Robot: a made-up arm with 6 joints.
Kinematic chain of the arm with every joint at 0, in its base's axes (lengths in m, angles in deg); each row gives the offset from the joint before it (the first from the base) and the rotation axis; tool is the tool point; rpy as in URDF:
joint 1: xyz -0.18 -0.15 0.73 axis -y
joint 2: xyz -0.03 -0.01 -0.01 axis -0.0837 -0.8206 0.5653
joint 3: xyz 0.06 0.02 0 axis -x
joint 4: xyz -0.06 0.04 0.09 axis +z
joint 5: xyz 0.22 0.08 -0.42 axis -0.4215 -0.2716 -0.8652
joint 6: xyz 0.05 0 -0.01 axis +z
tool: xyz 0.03 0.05 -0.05 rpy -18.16 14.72 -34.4
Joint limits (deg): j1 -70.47..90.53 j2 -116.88..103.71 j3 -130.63..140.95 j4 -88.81..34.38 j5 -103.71..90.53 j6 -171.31..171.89
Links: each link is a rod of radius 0.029 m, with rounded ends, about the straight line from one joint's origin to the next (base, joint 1, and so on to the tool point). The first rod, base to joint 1, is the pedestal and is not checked.
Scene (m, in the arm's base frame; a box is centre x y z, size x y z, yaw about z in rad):
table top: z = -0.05
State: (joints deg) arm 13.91 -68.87 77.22 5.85 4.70 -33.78
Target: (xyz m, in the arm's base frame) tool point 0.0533 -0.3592 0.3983
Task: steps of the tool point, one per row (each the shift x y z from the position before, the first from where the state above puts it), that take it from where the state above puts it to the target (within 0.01 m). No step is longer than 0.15 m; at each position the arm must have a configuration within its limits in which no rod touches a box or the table.
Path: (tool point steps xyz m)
1: 0.1191 0.0132 -0.0346
2: 0.1193 0.0234 0.0021
3: 0.1061 0.0337 0.0338
4: 0.0838 0.0431 0.0560

